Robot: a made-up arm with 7 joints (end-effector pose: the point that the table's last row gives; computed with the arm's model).
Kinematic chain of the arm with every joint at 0, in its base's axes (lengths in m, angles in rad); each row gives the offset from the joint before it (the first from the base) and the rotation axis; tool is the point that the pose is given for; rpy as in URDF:
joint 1: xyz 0 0 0.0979 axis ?
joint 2: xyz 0 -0.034 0.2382 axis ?
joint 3: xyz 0 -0.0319 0.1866 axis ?
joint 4: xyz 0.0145 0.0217 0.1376 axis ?
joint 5: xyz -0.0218 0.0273 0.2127 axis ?
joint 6: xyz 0 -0.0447 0.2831 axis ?
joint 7: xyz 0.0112 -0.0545 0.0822 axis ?
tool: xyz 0 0 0 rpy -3.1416 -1.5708 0
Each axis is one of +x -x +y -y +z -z.
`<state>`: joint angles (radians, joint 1 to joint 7).
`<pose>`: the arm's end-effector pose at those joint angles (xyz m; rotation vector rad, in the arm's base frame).
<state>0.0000 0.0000 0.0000 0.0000 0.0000 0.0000 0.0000</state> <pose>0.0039 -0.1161 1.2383 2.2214 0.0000 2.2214</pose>
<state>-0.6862 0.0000 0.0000 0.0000 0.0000 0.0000 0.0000</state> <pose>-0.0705 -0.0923 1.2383 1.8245 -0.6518 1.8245</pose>
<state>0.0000 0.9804 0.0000 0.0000 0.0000 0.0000 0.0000</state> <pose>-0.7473 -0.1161 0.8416 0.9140 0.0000 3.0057</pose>
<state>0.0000 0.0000 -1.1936 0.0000 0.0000 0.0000 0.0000</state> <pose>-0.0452 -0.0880 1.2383 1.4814 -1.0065 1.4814</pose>
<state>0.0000 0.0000 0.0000 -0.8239 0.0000 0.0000 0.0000</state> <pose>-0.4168 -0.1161 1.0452 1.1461 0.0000 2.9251</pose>
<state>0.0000 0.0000 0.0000 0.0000 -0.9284 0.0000 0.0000</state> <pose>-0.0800 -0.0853 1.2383 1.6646 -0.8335 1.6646</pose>
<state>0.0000 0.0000 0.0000 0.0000 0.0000 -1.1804 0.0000</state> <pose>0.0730 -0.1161 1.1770 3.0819 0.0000 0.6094</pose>
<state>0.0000 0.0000 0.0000 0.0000 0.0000 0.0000 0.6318</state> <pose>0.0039 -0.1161 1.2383 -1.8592 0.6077 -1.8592</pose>
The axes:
joint 1: +z
joint 2: -y
joint 3: +z
joint 4: +y
joint 5: +z
joint 6: -y
joint 7: +x

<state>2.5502 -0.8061 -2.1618 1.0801 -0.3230 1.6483 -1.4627</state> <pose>-0.0568 0.4989 0.9740 -0.3208 0.8080 1.3275</pose>
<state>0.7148 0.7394 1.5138 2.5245 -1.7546 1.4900 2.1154</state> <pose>-0.2738 0.2109 0.2273 -1.2152 -2.1130 -1.2555</pose>
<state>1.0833 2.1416 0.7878 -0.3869 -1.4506 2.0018 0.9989</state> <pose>-0.0456 -0.4813 -0.2861 2.6323 1.1506 -0.4658</pose>
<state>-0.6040 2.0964 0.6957 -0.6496 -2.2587 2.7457 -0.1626</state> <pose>-0.3908 0.0912 -0.2531 -1.9779 -1.0663 -0.6053</pose>
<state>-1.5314 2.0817 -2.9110 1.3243 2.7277 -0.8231 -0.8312</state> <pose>-0.3576 0.1878 -0.3256 -0.8921 0.4754 1.1286</pose>
